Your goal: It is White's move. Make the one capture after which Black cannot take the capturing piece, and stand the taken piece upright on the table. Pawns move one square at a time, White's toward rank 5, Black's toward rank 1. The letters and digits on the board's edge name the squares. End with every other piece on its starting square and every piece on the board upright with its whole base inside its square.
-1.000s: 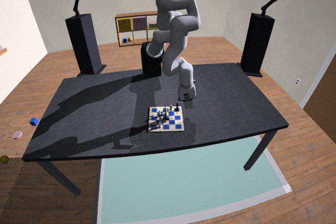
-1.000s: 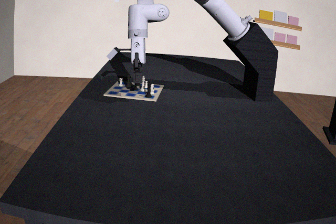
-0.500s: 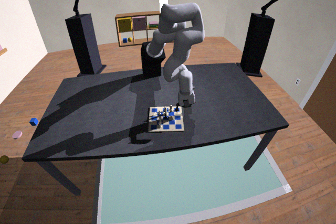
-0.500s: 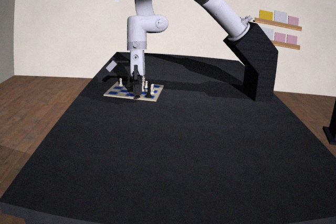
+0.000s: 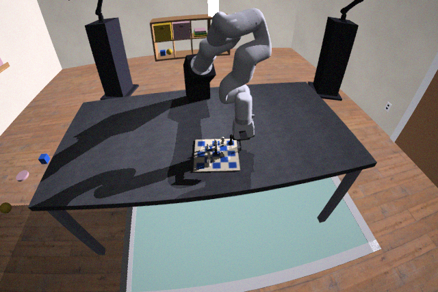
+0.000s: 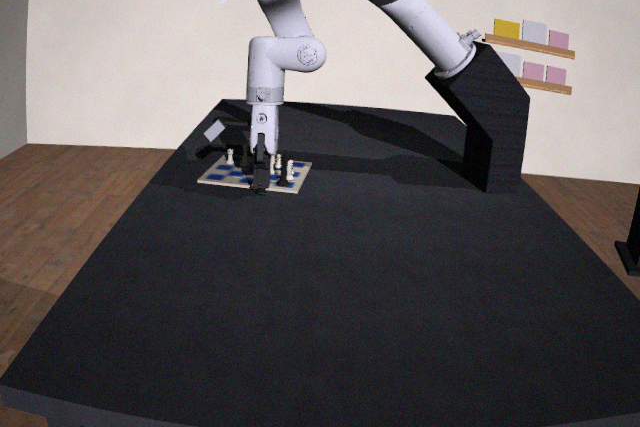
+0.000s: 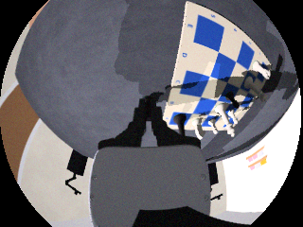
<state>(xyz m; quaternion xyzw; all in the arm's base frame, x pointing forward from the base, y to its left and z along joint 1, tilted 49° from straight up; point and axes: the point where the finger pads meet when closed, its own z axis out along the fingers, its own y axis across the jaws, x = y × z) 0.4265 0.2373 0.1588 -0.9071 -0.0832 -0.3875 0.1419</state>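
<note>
Now: the white piece 130 mm to the right of my hand and 30 mm ahead of it. The rest, counted from my hand: blue-and-cream chessboard: 130 mm to the right, 60 mm ahead, 30 mm below.
</note>
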